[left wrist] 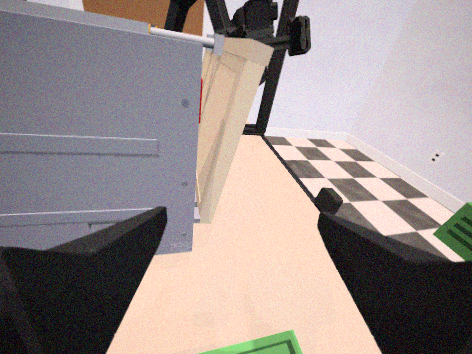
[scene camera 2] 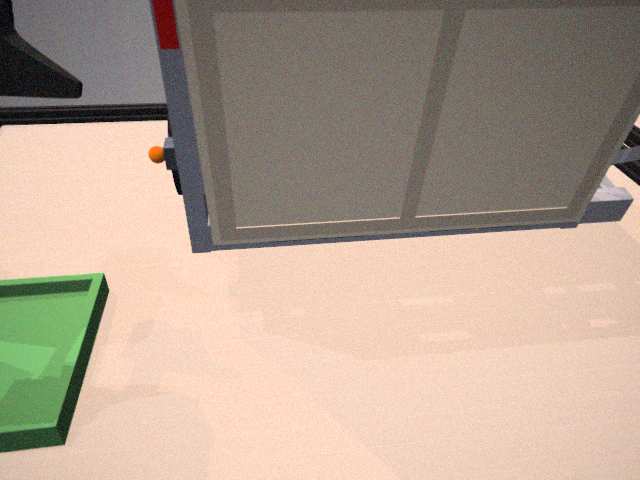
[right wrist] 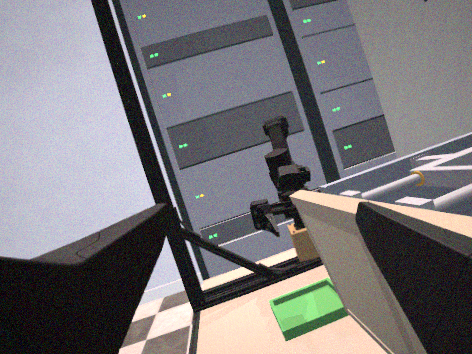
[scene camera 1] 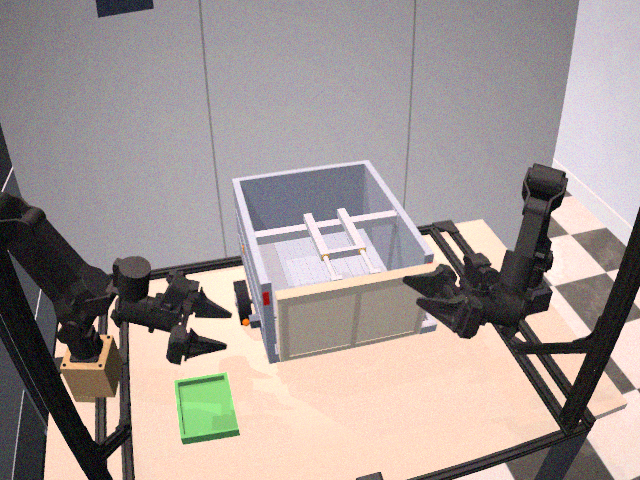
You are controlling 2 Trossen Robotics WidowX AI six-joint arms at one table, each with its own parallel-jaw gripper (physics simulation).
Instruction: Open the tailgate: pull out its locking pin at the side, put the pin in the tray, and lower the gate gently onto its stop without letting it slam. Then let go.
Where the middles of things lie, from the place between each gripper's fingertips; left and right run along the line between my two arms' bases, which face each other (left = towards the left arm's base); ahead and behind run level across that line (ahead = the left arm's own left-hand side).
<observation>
My left gripper is now 220 mm short of the grey truck bed (scene camera 1: 287, 221), 240 mm to the left of it and 60 mm above it.
The grey truck bed is 330 mm ahead of my right hand, 180 mm below it and 60 mm to the left of it.
</observation>
